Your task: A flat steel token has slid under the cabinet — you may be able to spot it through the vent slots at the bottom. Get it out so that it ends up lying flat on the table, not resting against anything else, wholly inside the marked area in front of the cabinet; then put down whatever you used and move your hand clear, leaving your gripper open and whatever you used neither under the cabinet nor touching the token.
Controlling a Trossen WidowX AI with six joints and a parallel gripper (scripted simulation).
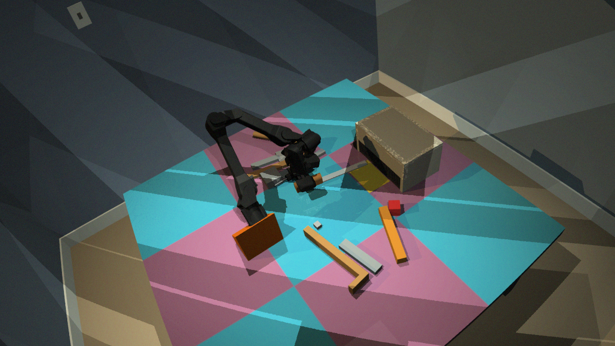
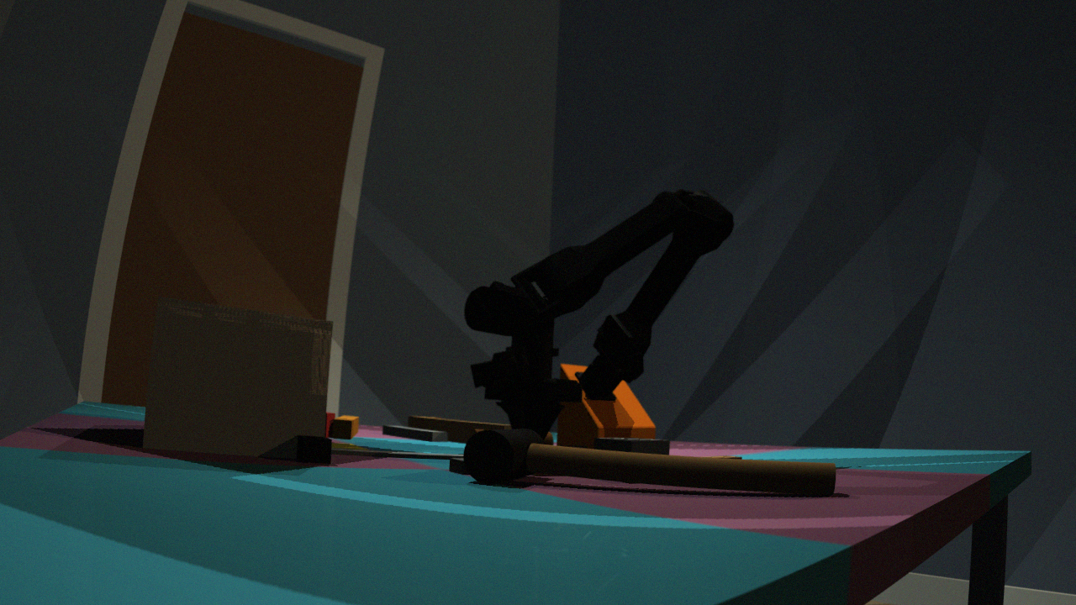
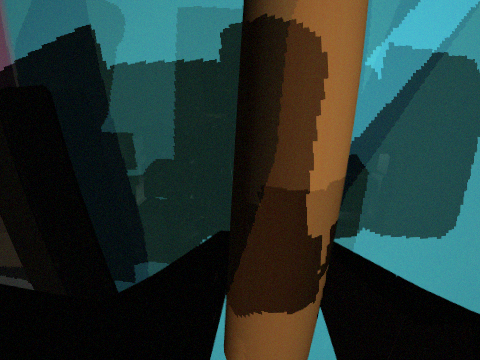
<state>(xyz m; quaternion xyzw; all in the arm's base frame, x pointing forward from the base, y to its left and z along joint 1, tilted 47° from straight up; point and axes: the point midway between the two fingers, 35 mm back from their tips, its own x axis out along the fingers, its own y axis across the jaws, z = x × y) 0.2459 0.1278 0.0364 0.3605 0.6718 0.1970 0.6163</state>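
My gripper tip is now 2 cm past the screwdriver and 8 cm to the right of it. The rest, counted from my gripper tip: long wooden stick (4 cm behind, 18 cm to the left); small grey cube (7 cm behind, 19 cm to the right); grey block (8 cm behind, 12 cm to the left, 1 cm above).
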